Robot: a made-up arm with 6 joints. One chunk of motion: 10 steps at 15 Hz.
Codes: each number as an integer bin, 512 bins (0 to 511) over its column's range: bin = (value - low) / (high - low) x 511, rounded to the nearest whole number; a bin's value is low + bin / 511 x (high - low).
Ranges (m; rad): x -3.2..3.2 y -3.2..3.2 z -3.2..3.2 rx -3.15..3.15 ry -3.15..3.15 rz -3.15..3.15
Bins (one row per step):
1: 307 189 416 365 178 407
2: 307 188 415 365 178 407
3: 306 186 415 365 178 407
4: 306 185 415 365 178 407
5: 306 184 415 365 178 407
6: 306 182 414 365 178 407
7: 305 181 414 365 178 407
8: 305 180 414 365 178 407
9: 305 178 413 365 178 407
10: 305 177 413 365 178 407
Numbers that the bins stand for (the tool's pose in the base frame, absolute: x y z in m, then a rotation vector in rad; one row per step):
1: 0.6450 -0.8329 2.0102 1.3500 -0.9555 1.8678
2: 0.6450 -0.8454 1.9977 1.3500 -0.9555 1.8678
3: 0.6325 -0.8705 1.9977 1.3500 -0.9555 1.8678
4: 0.6325 -0.8830 1.9977 1.3500 -0.9555 1.8678
5: 0.6325 -0.8955 1.9977 1.3500 -0.9555 1.8678
6: 0.6325 -0.9205 1.9851 1.3500 -0.9555 1.8678
7: 0.6200 -0.9331 1.9851 1.3500 -0.9555 1.8678
8: 0.6200 -0.9456 1.9851 1.3500 -0.9555 1.8678
9: 0.6200 -0.9706 1.9726 1.3500 -0.9555 1.8678
10: 0.6200 -0.9832 1.9726 1.3500 -0.9555 1.8678

